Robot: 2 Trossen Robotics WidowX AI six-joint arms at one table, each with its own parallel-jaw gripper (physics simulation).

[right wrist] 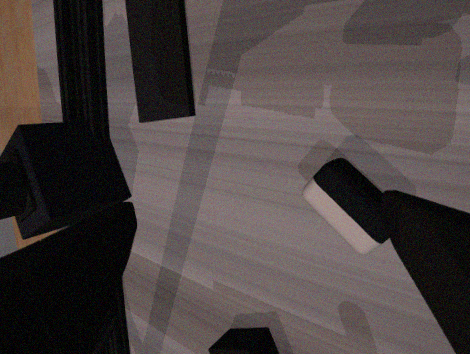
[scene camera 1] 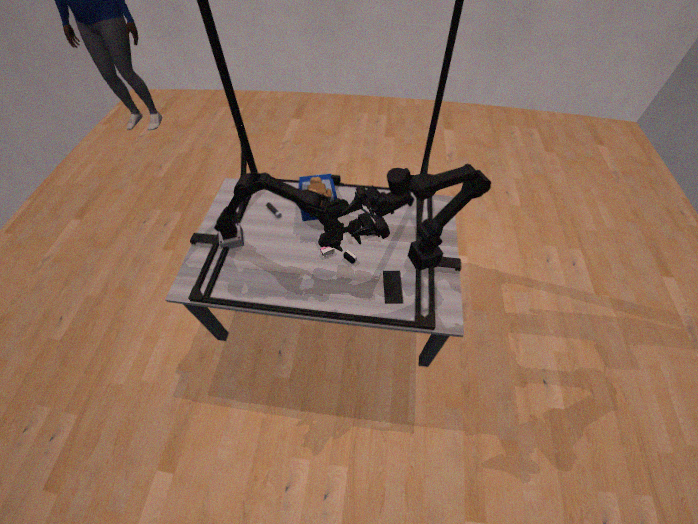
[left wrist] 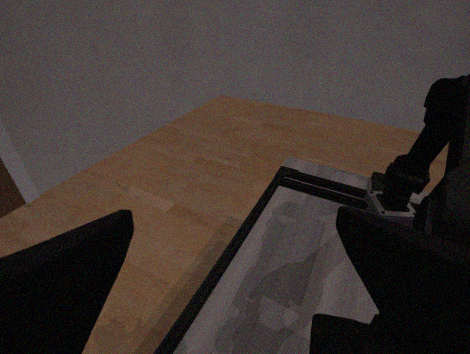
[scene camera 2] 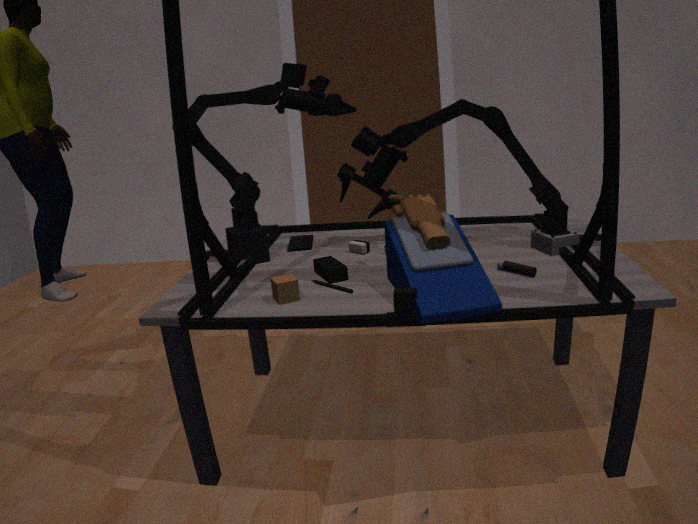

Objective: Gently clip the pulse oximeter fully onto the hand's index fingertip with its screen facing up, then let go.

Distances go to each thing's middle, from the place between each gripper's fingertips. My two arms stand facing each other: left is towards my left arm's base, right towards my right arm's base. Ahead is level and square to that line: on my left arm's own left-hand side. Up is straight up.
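My right gripper: 100 mm above the dark device with pale edge (right wrist: 338, 192), 20 mm past it, 10 mm to the left of it. From that same right hand: blue block (scene camera 2: 447, 294), 80 mm below, 370 mm behind, 220 mm to the right; tan cube (scene camera 2: 285, 289), 90 mm below, 380 mm behind, 130 mm to the left.
From my left hand: dark device with pale edge, 380 mm below, 140 mm behind, 20 mm to the right; blue block, 360 mm below, 480 mm behind, 230 mm to the right; tan cube, 370 mm below, 490 mm behind, 120 mm to the left.
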